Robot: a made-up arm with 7 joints. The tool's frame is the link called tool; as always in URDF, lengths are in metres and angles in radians. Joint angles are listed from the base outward. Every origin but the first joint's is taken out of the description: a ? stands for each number. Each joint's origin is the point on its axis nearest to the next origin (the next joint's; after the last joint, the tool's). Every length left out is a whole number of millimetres.
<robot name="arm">
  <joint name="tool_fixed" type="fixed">
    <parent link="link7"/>
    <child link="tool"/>
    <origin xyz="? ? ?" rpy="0 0 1.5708"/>
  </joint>
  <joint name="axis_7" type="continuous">
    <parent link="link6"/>
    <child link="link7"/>
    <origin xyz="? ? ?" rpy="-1.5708 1.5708 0"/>
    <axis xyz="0 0 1"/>
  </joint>
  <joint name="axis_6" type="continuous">
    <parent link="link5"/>
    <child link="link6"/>
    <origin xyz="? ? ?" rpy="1.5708 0 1.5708"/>
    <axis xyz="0 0 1"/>
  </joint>
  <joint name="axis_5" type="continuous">
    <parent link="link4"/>
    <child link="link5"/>
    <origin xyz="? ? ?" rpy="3.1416 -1.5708 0"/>
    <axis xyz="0 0 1"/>
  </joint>
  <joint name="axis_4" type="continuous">
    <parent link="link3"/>
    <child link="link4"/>
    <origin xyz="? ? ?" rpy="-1.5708 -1.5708 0"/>
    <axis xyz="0 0 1"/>
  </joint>
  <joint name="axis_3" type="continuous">
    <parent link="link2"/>
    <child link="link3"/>
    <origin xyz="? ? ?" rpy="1.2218 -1.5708 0"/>
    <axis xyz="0 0 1"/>
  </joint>
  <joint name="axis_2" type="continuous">
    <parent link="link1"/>
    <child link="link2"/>
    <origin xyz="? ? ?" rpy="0 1.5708 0"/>
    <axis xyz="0 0 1"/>
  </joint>
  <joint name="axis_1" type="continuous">
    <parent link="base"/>
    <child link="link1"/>
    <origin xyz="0 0 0" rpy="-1.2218 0 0"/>
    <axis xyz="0 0 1"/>
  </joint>
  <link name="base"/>
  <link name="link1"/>
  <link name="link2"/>
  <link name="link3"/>
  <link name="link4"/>
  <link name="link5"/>
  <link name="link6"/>
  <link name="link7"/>
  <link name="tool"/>
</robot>
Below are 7 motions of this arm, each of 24 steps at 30 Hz.
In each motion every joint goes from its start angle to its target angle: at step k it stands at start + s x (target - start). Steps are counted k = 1, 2, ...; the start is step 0. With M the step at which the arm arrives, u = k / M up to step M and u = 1 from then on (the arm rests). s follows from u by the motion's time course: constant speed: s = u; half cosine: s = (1 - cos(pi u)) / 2; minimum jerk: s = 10 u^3 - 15 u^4 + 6 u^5.
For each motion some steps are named. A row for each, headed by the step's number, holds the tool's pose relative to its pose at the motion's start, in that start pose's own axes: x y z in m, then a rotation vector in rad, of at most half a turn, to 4 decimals.
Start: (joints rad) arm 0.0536 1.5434 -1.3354 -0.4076 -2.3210 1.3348 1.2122
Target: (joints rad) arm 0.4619 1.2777 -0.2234 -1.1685 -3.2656 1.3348 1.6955
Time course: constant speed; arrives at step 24
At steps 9, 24:
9: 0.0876 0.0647 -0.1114 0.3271 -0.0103 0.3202
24: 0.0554 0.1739 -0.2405 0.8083 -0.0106 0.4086

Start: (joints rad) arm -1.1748 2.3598 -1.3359 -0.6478 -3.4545 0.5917 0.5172
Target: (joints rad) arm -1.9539 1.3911 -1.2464 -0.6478 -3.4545 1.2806 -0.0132
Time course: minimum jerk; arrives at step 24
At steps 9, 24:
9: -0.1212 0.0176 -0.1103 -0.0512 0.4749 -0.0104
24: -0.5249 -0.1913 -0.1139 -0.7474 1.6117 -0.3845

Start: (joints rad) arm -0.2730 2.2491 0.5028 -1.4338 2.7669 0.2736 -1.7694
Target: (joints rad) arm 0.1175 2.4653 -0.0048 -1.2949 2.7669 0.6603 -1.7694
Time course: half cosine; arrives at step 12
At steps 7, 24:
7: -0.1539 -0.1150 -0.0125 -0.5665 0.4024 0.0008
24: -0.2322 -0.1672 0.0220 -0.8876 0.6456 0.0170

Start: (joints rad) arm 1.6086 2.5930 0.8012 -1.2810 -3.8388 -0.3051 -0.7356
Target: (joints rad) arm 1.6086 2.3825 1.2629 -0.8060 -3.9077 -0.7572 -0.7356
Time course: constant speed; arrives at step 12
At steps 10, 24:
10: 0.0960 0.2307 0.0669 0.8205 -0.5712 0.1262
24: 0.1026 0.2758 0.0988 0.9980 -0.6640 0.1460

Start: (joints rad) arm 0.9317 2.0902 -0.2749 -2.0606 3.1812 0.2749 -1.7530
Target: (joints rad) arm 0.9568 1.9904 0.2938 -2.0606 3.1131 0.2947 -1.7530
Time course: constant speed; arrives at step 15
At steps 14, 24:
14: 0.1876 -0.0006 0.0374 0.0493 -0.4093 -0.3471
24: 0.1998 -0.0024 0.0438 0.0560 -0.4380 -0.3718

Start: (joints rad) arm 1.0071 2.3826 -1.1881 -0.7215 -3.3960 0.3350 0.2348
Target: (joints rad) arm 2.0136 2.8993 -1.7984 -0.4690 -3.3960 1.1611 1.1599
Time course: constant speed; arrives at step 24
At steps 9, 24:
9: 0.0868 -0.0499 0.0758 0.4588 -0.0681 -0.0783
24: 0.0397 -0.3361 0.1723 0.9523 -0.7163 -0.1075

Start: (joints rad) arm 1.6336 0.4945 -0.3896 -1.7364 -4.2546 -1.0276 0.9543
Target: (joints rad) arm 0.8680 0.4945 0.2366 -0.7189 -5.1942 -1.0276 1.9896
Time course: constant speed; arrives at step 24
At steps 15, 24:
15: -0.0282 -0.0984 -0.2316 -0.5978 0.3088 0.2448
24: -0.0468 -0.1483 -0.3019 -0.7227 0.4344 0.4143

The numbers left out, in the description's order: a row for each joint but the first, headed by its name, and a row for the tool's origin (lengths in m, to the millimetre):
tool: 0 0 0
axis_7: 0 0 0
axis_6: 0 0 0
axis_5: -0.4 -0.048 0
axis_4: 0.032 0 0
axis_3: 0.098 0.269 0
axis_2: 0 0 0

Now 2 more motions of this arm.
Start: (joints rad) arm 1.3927 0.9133 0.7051 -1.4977 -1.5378 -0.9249 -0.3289
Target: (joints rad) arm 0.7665 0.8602 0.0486 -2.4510 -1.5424 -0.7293 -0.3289
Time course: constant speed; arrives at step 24
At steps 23, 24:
23: 0.0287 0.5250 0.0220 1.1412 0.2899 -0.7533
24: 0.0377 0.5398 0.0362 1.1952 0.3050 -0.7831

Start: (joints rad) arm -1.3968 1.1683 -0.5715 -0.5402 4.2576 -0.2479 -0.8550
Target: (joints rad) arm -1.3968 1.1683 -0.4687 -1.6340 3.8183 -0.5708 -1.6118
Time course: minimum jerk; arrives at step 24
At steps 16, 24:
16: -0.2976 0.0730 0.1433 -0.0920 0.6184 -1.0749
24: -0.3457 0.0920 0.2203 -0.2548 0.7507 -1.3415

